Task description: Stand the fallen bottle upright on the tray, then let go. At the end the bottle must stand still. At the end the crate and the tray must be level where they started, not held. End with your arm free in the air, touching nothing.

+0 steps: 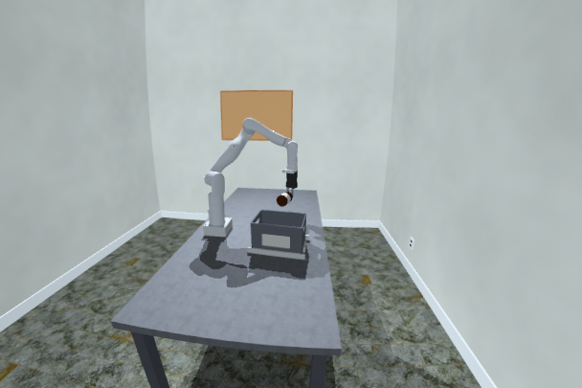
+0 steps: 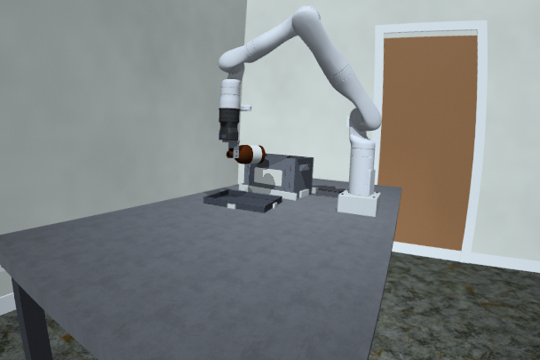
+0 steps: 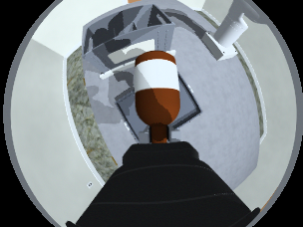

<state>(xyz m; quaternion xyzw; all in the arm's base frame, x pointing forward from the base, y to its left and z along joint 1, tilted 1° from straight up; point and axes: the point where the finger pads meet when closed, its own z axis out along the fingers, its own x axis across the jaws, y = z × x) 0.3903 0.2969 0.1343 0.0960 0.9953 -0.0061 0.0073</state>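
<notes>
The bottle is 1 cm behind my hand, 5 cm to the right of it and 1 cm below it. Round my hand: tray (2 cm behind, 5 cm to the right, 18 cm below); then crate (3 cm ahead, 34 cm to the right, 11 cm below).
</notes>
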